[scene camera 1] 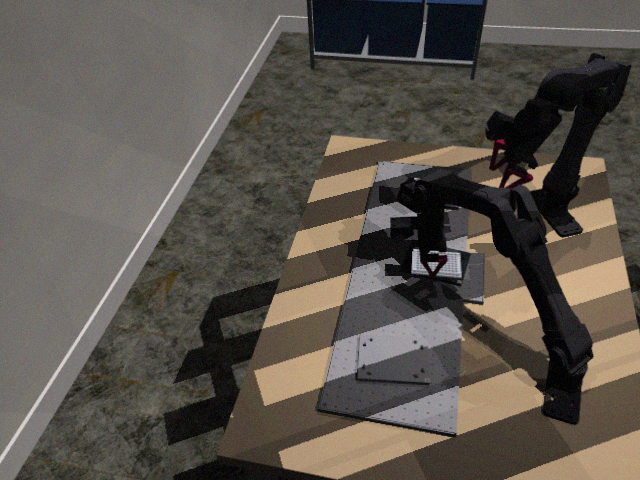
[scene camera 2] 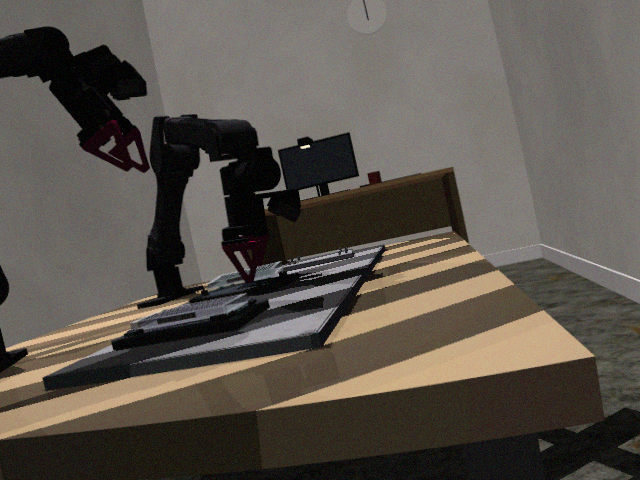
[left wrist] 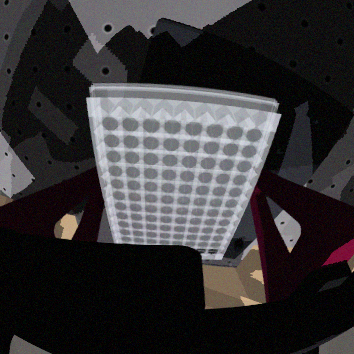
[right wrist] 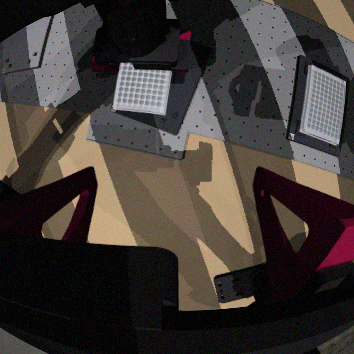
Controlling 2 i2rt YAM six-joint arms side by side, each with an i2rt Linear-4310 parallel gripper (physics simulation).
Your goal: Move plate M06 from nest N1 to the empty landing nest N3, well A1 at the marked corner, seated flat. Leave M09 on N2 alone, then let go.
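My left gripper (scene camera 1: 436, 265) (scene camera 2: 249, 277) (left wrist: 176, 173) is shut on a clear-white well plate, M06 (scene camera 1: 452, 263) (left wrist: 175, 150) (right wrist: 144, 92), one finger on each side. It holds the plate low over a dark nest (left wrist: 215, 70) (right wrist: 182, 102), which looks turned relative to the plate; any contact between them is hidden. M09 (scene camera 2: 193, 310) (right wrist: 325, 105) sits on its black nest (right wrist: 296, 107). A low plate with paired pegs (scene camera 1: 387, 364) (right wrist: 41, 40) lies at the lower left in scene camera 1. Nest labels and the corner mark are unreadable. My right gripper (scene camera 1: 497, 178) (scene camera 2: 137, 169) (right wrist: 174, 175) is open and empty, raised away from the plates.
The nests stand on a perforated grey board (scene camera 1: 408, 409) (scene camera 2: 289, 343) on the striped-lit table (scene camera 1: 305, 449) (scene camera 2: 465, 351). A smaller grey plate (scene camera 1: 474, 281) (right wrist: 135, 145) juts out beside the held plate. The left arm crosses above the board in scene camera 1.
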